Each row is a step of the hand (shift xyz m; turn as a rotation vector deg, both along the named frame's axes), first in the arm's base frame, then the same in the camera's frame.
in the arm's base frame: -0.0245 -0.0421 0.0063 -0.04 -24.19 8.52
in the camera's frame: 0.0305 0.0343 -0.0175 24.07 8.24 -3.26
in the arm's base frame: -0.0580 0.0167 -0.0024 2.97 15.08 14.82
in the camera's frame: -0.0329 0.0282 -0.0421 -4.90 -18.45 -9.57
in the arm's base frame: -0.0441 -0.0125 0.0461 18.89 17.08 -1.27
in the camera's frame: 0.0179 0.0077 -0.0620 -9.02 -20.18 12.71
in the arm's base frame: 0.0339 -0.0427 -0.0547 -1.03 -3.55 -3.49
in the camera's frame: 0.0211 0.0334 0.0664 1.05 4.55 2.01
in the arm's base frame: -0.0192 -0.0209 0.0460 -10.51 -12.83 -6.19
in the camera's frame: 0.0326 -0.0031 -0.0430 4.64 16.96 -2.01
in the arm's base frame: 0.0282 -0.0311 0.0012 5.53 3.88 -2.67
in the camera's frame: 0.0352 -0.0013 0.0229 -2.76 -3.99 5.41
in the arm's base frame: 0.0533 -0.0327 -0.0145 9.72 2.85 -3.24
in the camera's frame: 0.0371 -0.0070 0.0519 -0.87 -5.70 8.94
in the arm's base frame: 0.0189 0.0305 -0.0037 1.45 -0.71 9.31
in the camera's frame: -0.0213 -0.0261 0.0129 5.29 -5.83 -5.23
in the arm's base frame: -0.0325 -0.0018 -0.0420 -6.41 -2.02 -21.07
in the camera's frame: -0.0277 0.0450 0.0053 -9.92 17.08 9.95
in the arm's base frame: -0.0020 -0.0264 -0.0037 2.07 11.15 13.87
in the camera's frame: 0.0197 0.0176 0.0039 -2.33 -15.22 -9.15
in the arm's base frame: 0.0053 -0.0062 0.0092 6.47 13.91 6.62
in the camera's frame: 0.0110 -0.0052 -0.0018 -6.59 -15.30 -1.32
